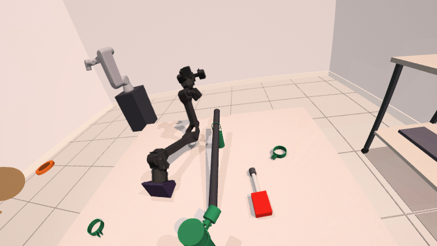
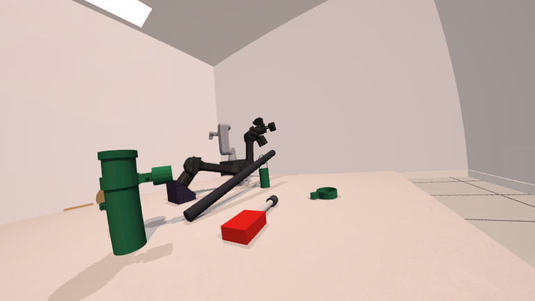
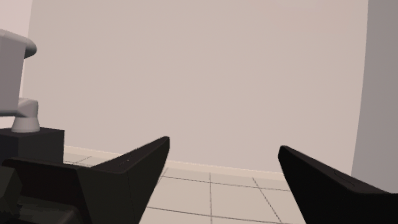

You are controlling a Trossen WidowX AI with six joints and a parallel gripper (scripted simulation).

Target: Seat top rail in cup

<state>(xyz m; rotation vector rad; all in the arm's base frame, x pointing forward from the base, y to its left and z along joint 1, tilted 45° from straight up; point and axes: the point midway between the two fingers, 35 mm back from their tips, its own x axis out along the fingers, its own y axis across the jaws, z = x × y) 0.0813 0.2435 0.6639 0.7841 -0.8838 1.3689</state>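
Right now the green rail-end cup is 860 mm to the right of my gripper tip, 230 mm below it and 190 mm ahead of it. The rest, counted from my gripper tip: small green post 370 mm to the right, 270 mm below, 160 mm ahead; then red-headed mallet 670 mm to the right, 360 mm below, 330 mm ahead.
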